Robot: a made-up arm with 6 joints. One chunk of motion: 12 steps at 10 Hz.
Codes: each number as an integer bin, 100 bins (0 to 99) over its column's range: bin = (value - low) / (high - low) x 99, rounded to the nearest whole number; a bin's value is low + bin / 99 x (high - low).
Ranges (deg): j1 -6.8..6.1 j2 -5..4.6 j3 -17.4..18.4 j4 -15.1..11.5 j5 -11.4..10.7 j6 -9.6..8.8
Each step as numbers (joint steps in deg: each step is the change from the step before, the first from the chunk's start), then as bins.
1 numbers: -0.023 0.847 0.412 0.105 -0.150 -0.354
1 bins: 52 60 49 57 50 50
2 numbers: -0.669 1.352 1.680 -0.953 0.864 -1.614
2 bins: 47 66 53 53 55 43
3 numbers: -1.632 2.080 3.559 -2.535 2.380 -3.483
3 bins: 40 73 58 47 62 33
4 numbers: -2.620 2.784 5.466 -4.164 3.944 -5.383
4 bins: 32 80 63 41 69 23
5 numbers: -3.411 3.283 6.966 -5.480 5.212 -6.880
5 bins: 26 85 67 36 74 15
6 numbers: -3.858 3.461 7.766 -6.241 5.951 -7.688
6 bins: 23 87 70 33 78 10
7 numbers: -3.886 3.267 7.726 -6.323 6.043 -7.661
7 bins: 22 85 69 33 78 10
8 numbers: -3.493 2.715 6.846 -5.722 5.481 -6.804
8 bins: 25 80 67 35 76 15
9 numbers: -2.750 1.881 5.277 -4.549 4.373 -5.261
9 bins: 31 71 63 39 71 23
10 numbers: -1.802 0.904 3.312 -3.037 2.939 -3.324
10 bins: 38 61 57 45 64 34
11 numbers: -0.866 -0.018 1.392 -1.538 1.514 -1.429
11 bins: 46 51 52 50 58 44
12 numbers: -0.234 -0.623 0.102 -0.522 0.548 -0.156
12 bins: 50 45 48 54 54 51
